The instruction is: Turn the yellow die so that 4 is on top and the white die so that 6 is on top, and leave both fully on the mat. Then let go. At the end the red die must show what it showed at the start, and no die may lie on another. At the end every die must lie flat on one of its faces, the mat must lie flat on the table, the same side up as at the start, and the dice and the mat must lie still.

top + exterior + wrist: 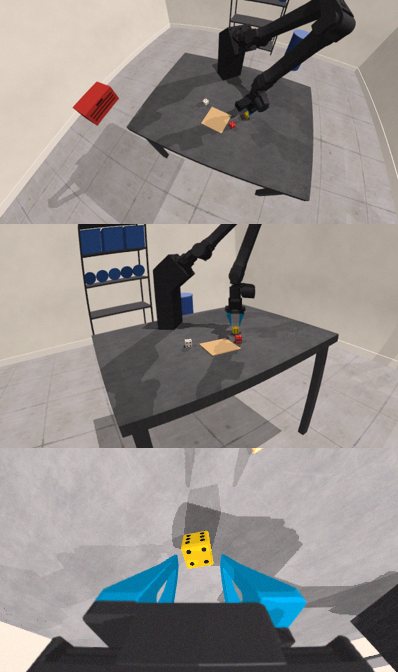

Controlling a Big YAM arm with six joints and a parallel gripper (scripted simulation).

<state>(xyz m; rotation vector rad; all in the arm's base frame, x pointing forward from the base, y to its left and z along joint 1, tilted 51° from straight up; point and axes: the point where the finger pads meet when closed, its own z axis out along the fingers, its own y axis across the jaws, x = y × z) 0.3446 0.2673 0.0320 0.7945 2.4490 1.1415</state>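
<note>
The yellow die is 3 cm below my hand. From my hand the other things lie so: tan mat 14 cm to the right, 14 cm ahead, 5 cm below; red die 12 cm ahead, 3 cm to the right, 3 cm below; white die 27 cm to the right, 8 cm ahead, 3 cm below.
</note>
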